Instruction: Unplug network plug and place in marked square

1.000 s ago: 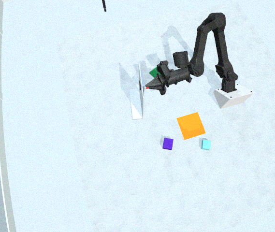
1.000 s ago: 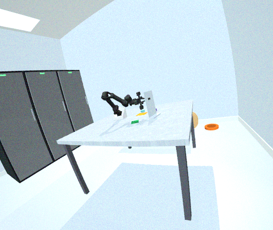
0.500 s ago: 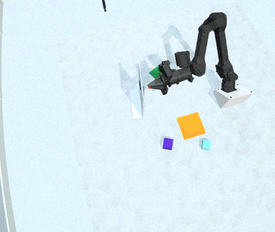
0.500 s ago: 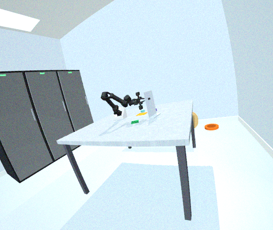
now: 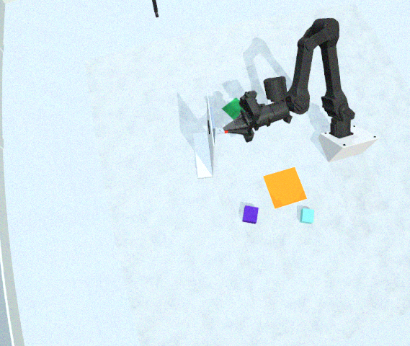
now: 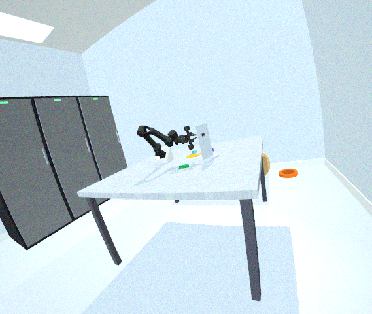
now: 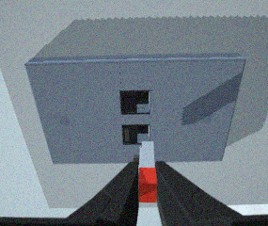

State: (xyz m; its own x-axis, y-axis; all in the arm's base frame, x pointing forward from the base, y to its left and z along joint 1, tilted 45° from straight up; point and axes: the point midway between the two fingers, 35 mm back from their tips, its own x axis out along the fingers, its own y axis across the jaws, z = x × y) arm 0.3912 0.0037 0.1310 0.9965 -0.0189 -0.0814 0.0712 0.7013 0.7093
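Right now my gripper tip is 17 cm past the flat orange square, 19 cm to the right of it and 19 cm above it. Round my gripper tip: flat green block (12 cm behind, 14 cm to the right, 19 cm below); upright panel (4 cm ahead, 2 cm to the right, 7 cm below); network plug (right at my gripper tip).
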